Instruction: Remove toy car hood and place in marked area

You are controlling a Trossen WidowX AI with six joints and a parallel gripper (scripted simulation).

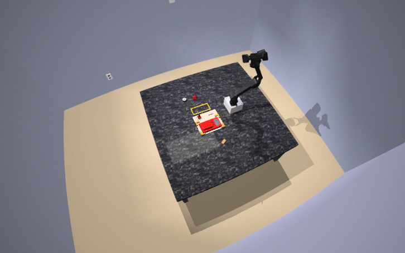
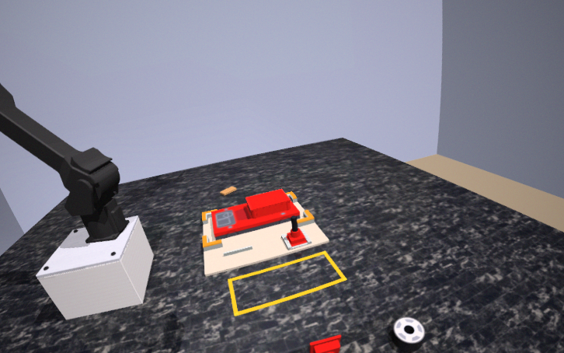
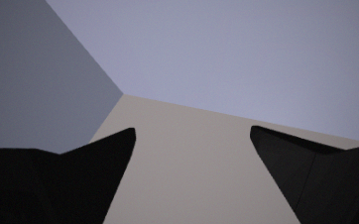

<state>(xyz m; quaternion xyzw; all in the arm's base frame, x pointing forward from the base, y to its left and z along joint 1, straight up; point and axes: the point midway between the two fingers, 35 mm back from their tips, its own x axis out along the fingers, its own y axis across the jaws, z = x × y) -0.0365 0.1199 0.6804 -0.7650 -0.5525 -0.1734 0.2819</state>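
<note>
Now: gripper tip 76 cm above the red hood and 33 cm short of it. From my gripper tip the other things lie so: white wheel 79 cm below, 49 cm ahead, 37 cm to the right; small tan block 80 cm below, 21 cm ahead, 19 cm to the left.
</note>
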